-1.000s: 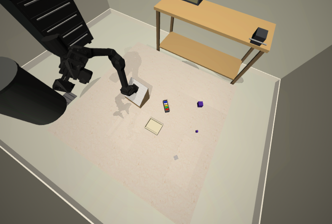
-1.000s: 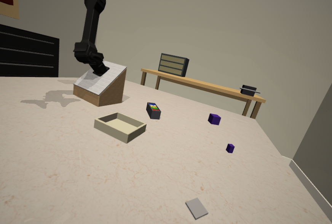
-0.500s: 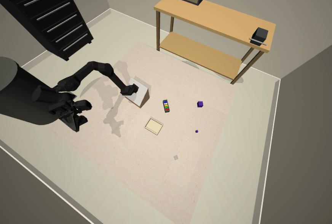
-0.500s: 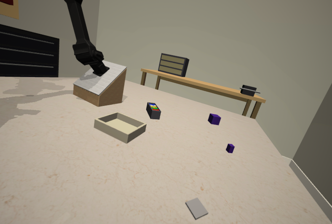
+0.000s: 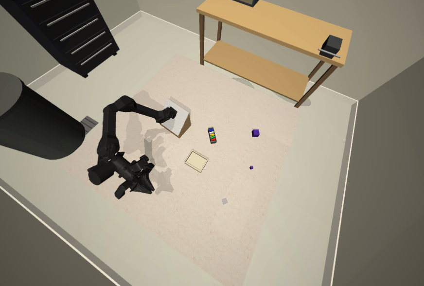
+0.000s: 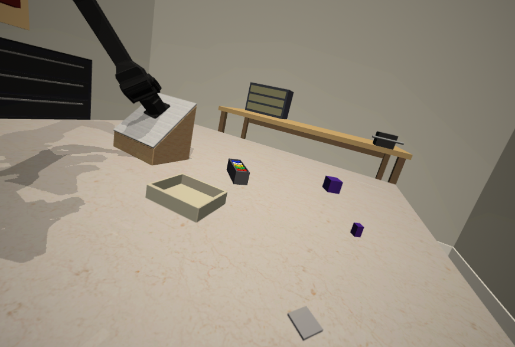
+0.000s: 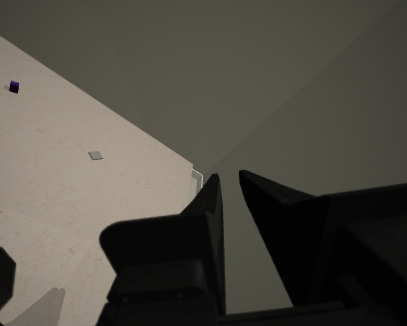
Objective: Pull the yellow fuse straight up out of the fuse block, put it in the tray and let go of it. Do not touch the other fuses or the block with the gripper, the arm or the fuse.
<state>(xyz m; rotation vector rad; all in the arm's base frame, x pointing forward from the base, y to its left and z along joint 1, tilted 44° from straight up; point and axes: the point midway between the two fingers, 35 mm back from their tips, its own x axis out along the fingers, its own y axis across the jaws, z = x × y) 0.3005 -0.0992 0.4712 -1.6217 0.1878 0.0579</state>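
Right now my gripper tip is 490 mm to the right of the yellow fuse, 360 mm above it and 60 mm past it. Also, from my gripper tip: grey flat plate (380 mm below, 280 mm ahead, 200 mm to the left); purple cube (720 mm to the left, 360 mm below, 190 mm ahead); beige tray (380 mm below, 270 mm to the left, 20 mm behind).
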